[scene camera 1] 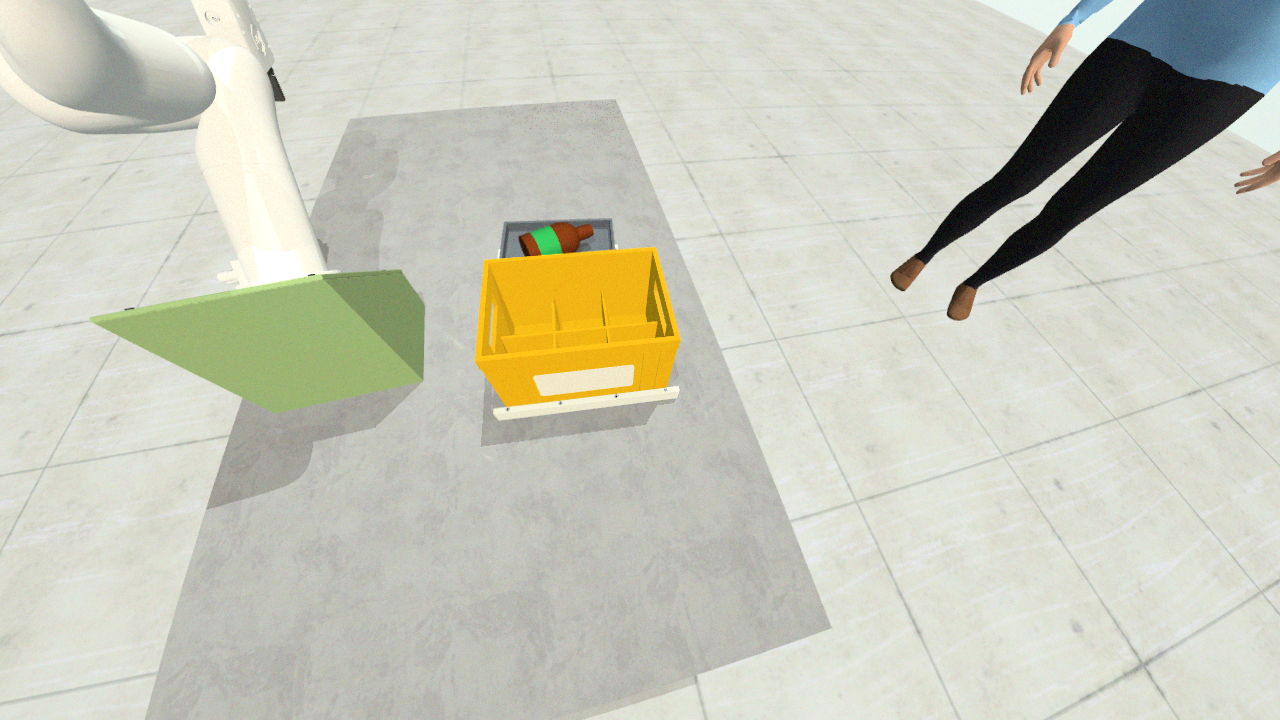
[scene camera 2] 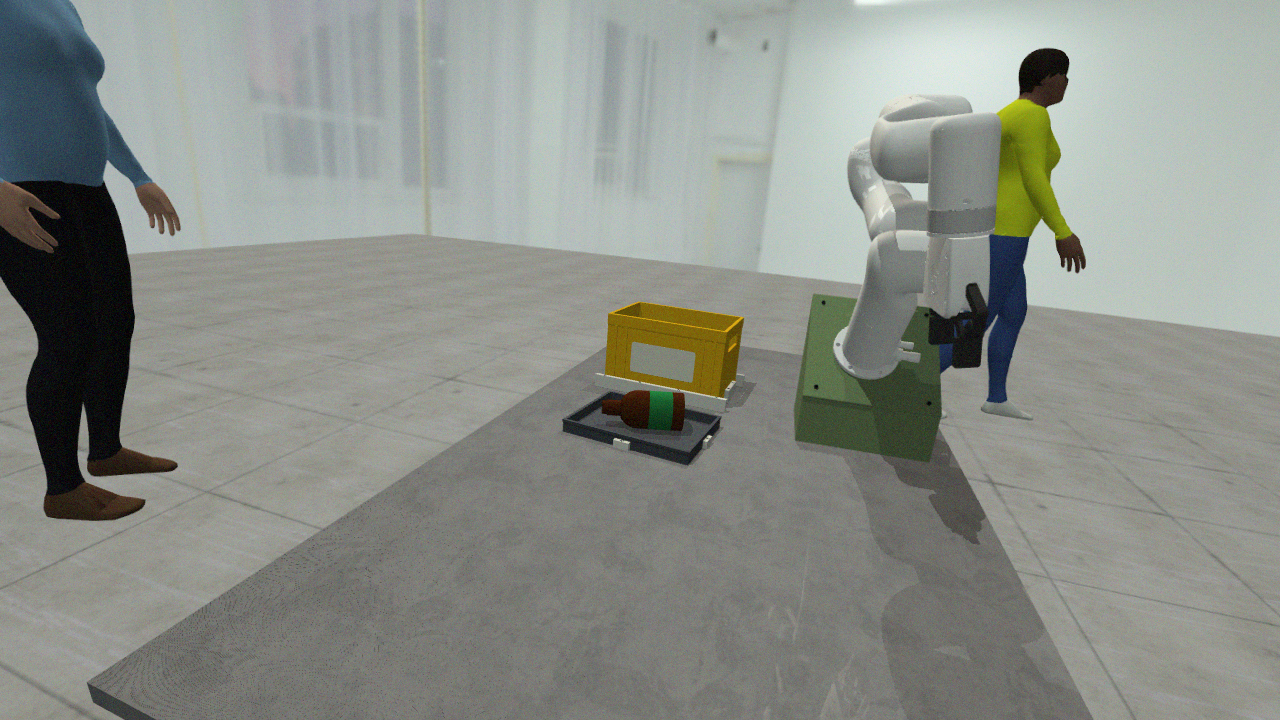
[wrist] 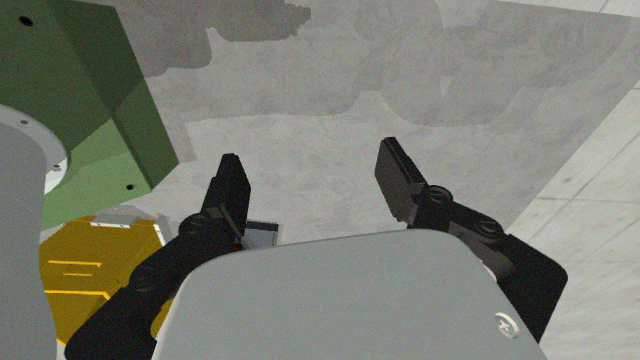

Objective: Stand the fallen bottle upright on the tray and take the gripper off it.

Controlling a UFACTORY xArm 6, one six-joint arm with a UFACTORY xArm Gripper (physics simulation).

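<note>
The brown bottle with a green label lies on its side on the dark tray. Its neck points away from the robot's base. In the wrist view a small reddish bit of the bottle shows beside a finger; the rest is hidden. My gripper is open and empty. In scene camera 2 it hangs by the robot's base, well to the right of the tray and higher than the bottle, pointing down.
A yellow crate with compartments stands right beside the tray, held by white strips. The green pedestal carries the arm. Two people stand off the grey platform.
</note>
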